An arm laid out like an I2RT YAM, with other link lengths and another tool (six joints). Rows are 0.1 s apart.
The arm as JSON. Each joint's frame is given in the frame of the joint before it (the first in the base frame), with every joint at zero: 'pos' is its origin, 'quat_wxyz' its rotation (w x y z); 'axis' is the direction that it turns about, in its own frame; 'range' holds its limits. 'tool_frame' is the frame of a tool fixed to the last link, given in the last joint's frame.
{
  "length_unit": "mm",
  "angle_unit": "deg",
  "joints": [
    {
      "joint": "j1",
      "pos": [
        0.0,
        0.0,
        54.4
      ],
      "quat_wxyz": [
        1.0,
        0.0,
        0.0,
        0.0
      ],
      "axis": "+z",
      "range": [
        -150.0,
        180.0
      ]
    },
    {
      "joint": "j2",
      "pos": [
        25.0,
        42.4,
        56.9
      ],
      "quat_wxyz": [
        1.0,
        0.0,
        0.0,
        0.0
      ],
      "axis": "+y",
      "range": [
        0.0,
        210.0
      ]
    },
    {
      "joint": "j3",
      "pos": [
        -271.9,
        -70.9,
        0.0
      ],
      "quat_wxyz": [
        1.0,
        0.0,
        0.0,
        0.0
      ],
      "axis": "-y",
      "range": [
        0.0,
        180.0
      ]
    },
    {
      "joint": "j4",
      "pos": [
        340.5,
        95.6,
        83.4
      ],
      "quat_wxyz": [
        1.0,
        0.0,
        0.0,
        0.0
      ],
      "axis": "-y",
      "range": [
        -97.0,
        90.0
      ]
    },
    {
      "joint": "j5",
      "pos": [
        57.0,
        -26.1,
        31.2
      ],
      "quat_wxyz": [
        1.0,
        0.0,
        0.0,
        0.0
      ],
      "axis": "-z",
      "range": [
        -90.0,
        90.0
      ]
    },
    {
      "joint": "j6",
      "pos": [
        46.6,
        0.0,
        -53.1
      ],
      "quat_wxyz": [
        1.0,
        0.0,
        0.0,
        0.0
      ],
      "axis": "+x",
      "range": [
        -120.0,
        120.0
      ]
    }
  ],
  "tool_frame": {
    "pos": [
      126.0,
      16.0,
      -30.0
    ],
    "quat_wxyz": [
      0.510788,
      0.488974,
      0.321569,
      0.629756
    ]
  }
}
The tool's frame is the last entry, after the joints.
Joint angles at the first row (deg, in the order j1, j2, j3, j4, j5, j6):
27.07 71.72 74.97 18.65 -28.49 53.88
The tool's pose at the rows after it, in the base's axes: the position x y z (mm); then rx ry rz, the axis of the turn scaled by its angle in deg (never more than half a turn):
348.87, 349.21, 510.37, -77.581, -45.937, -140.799
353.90, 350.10, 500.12, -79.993, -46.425, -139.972
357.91, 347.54, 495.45, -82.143, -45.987, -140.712
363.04, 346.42, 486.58, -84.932, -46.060, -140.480
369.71, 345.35, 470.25, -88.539, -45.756, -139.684
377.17, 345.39, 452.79, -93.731, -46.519, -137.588
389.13, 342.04, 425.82, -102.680, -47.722, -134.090
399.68, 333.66, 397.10, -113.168, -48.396, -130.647
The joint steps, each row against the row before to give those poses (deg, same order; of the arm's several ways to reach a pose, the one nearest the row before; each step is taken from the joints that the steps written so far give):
0.00 0.70 0.79 -3.08 0.27 -1.05
0.00 0.27 -0.52 -1.06 0.62 -0.36
0.00 -0.36 -0.53 -0.88 1.67 -0.70
0.00 0.00 -0.53 -1.24 1.32 -0.53
0.00 -0.09 -1.67 -0.53 1.58 -0.09
0.09 0.53 -0.35 -2.80 1.58 -0.35
-0.09 0.88 -0.09 -5.18 2.90 -0.61
0.00 0.44 -0.35 -5.70 4.46 -0.62

